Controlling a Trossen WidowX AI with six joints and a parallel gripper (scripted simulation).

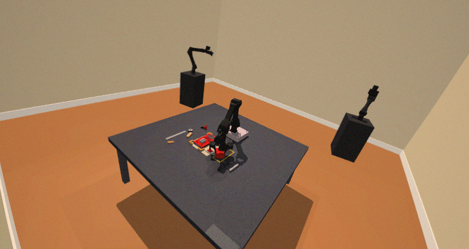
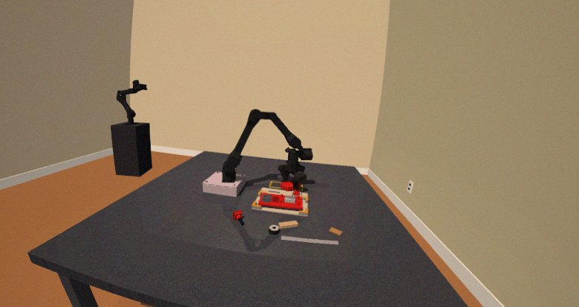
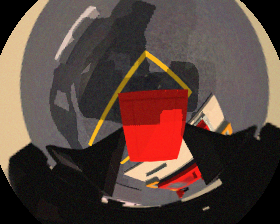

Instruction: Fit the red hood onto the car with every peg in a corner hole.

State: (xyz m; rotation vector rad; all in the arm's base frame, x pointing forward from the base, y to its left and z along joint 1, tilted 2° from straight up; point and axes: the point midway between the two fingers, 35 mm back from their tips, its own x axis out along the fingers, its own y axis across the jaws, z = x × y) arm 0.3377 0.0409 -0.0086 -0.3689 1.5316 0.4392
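Now: gripper tip 40 mm past the grey engine block, 190 mm to the left of it and 10 mm below it. Round my gripper tip: red hood: 10 mm above; then dark ring: 130 mm behind, 390 mm to the right.
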